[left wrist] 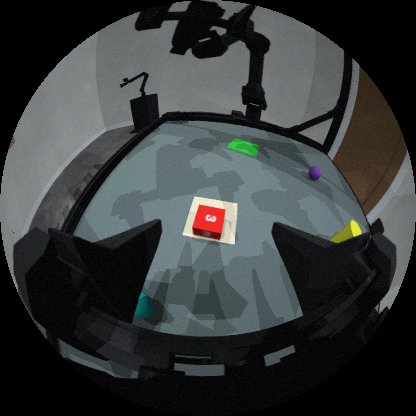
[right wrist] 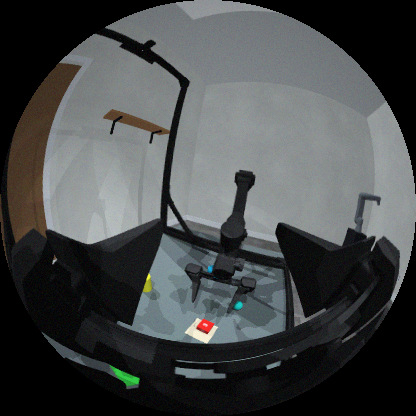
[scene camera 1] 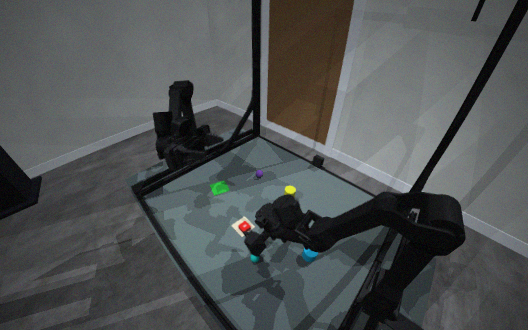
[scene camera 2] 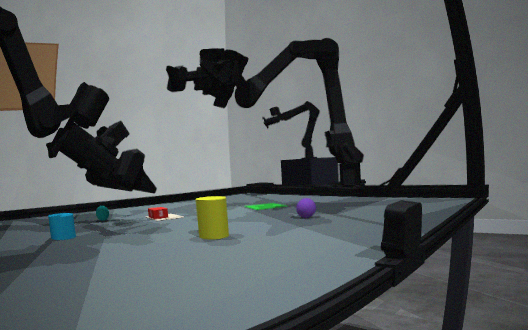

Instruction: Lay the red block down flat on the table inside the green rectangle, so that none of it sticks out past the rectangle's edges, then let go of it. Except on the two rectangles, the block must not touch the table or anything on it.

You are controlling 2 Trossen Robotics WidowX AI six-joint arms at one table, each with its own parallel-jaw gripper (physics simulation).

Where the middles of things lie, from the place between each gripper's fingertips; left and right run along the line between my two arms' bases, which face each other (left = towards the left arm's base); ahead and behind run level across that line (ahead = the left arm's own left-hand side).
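Scene:
Left hand 5 cm above the red block (left wrist: pixel 208 221), 3 cm to the left of it and 1 cm short of it. Yellow cylinder (scene camera 2: pixel 212 218) 2 cm to the right of my left hand, 22 cm behind it and 3 cm below it. Cream rectangle (left wrist: pixel 227 235), from the same left hand, 4 cm to the right, 1 cm ahead and 6 cm below.
Right hand 31 cm above the red block, 8 cm to the right of it and 2 cm past it. Counted from my right hand, the yellow cylinder is 9 cm to the left, 25 cm behind and 29 cm below, and the cream rectangle is 7 cm to the left, 2 cm behind and 32 cm below.

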